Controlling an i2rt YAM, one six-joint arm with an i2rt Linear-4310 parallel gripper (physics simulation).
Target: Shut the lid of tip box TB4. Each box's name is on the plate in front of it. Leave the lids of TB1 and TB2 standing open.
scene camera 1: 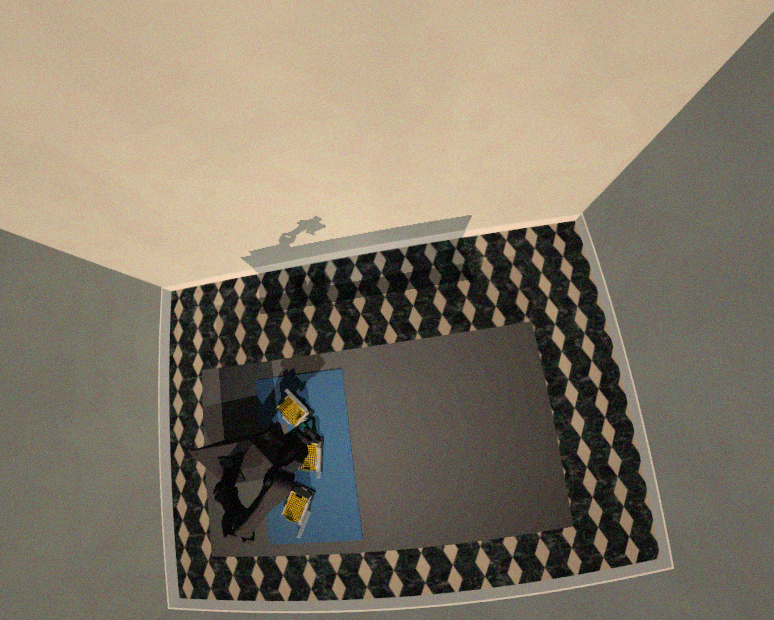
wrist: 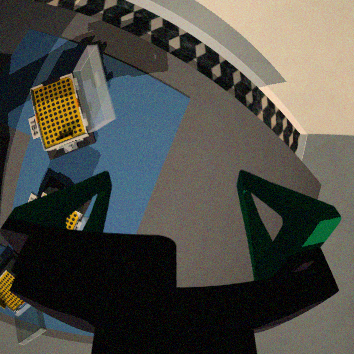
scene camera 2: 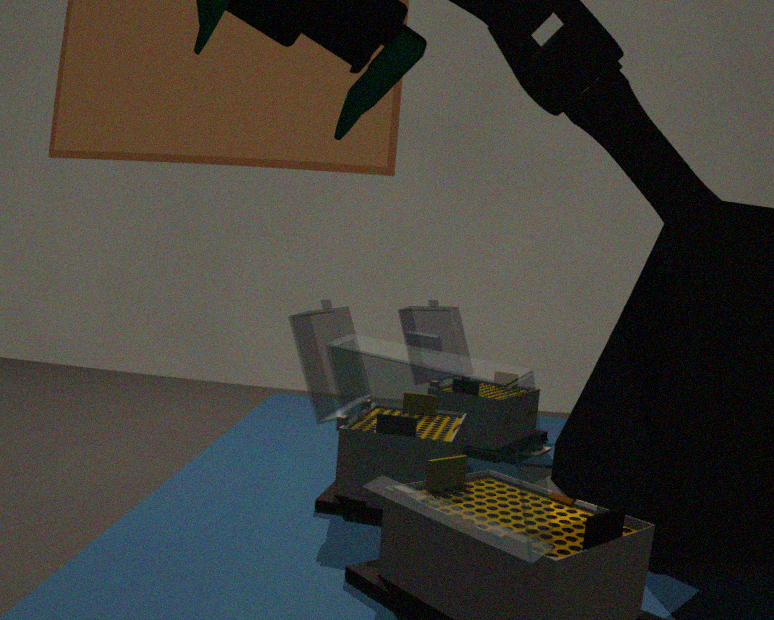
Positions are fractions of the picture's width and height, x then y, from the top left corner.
Labels:
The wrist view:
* my gripper: 0.49,0.50
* clear lid: 0.27,0.30
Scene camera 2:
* my gripper: 0.35,0.15
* clear lid: 0.59,0.71
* clear lid: 0.40,0.53
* clear lid: 0.58,0.52

